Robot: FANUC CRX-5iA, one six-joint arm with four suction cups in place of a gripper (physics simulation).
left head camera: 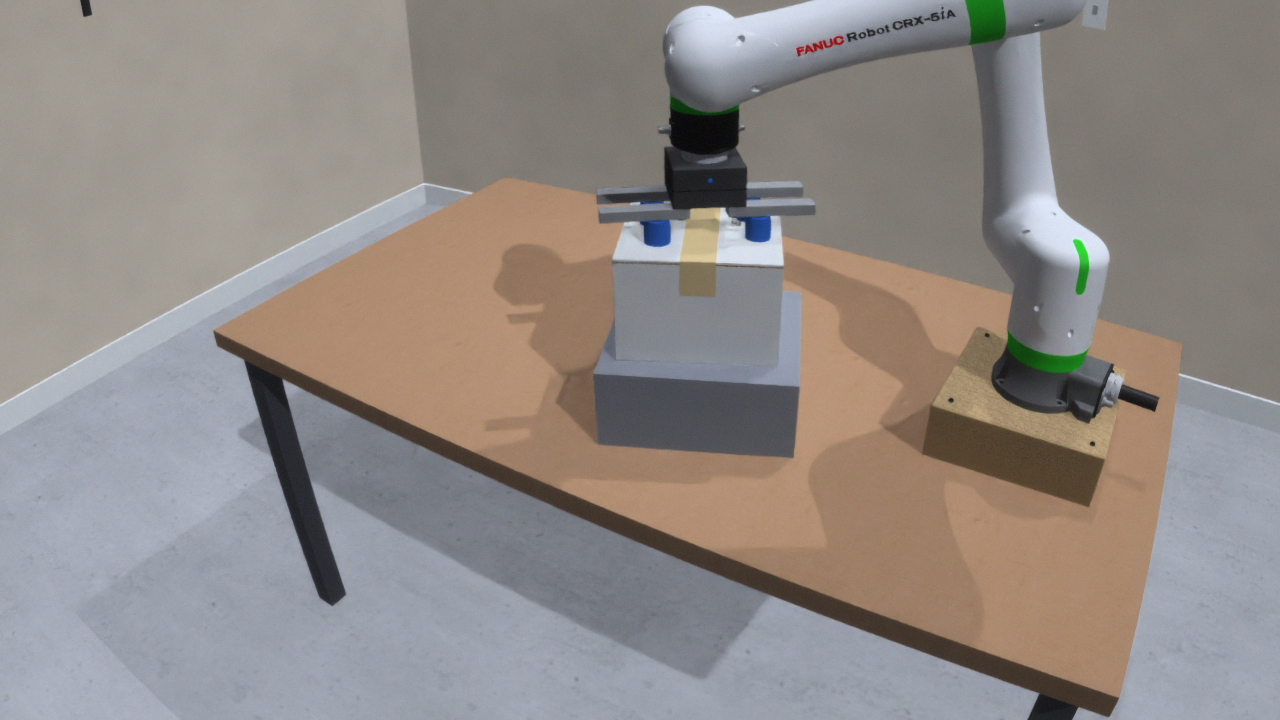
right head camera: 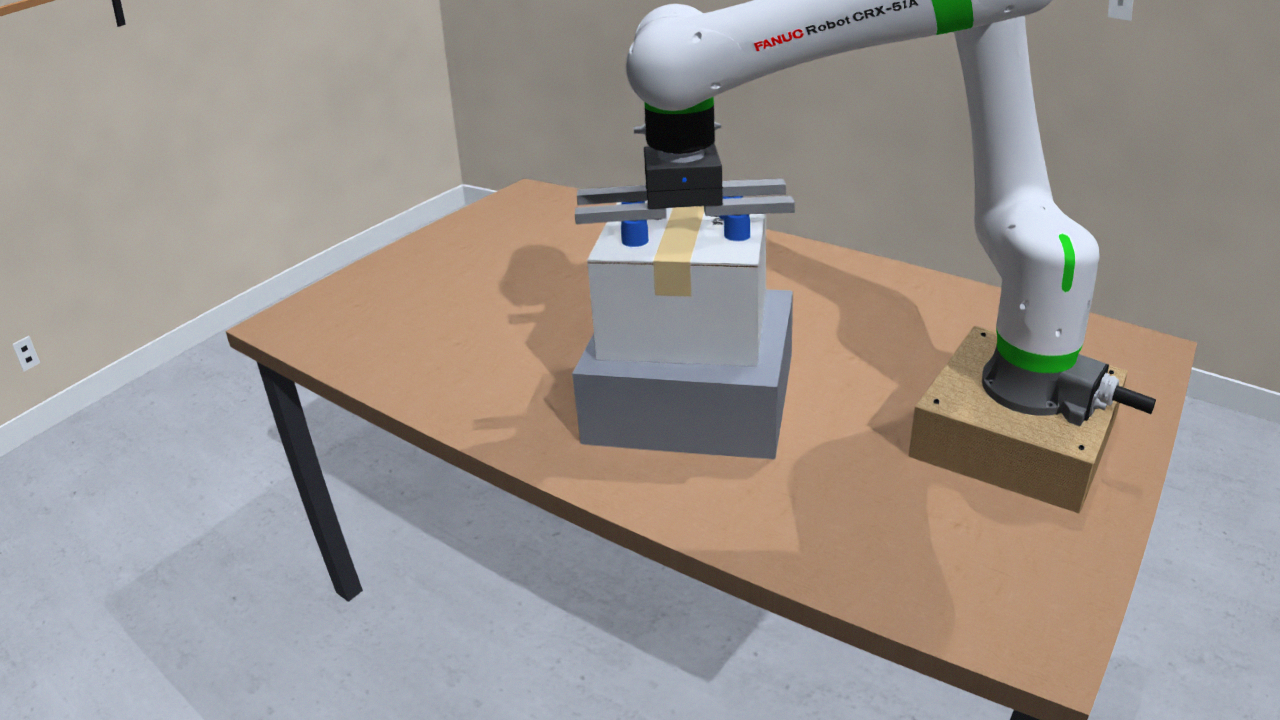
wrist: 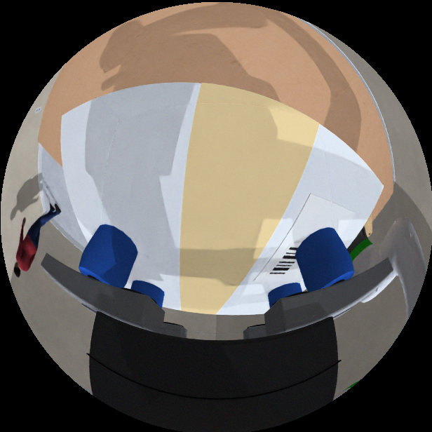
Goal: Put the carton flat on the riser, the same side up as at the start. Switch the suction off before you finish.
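The white carton (left head camera: pixel 698 313) (right head camera: pixel 677 313) (wrist: pixel 145 150) is upright and level, with a tan tape strip along its top and over its front edge. A label with a barcode (wrist: pixel 284 261) shows on its top in the wrist view. My gripper (left head camera: pixel 707 232) (right head camera: pixel 685 231) (wrist: pixel 216 270) has its blue suction cups on the carton's top, two on each side of the tape, and holds it. The carton's underside is at the top of the grey riser (left head camera: pixel 696 416) (right head camera: pixel 676 416), within its outline as far as I see. I cannot tell whether a thin gap remains. The carton's far bottom edges are hidden.
The riser stands on the brown table (left head camera: pixel 402 304) (right head camera: pixel 411 304). The arm's base is on a wooden block (left head camera: pixel 1011 456) (right head camera: pixel 993 461) at the right. A person (wrist: pixel 26 252) shows small at the wrist view's left edge. Walls stand behind the table.
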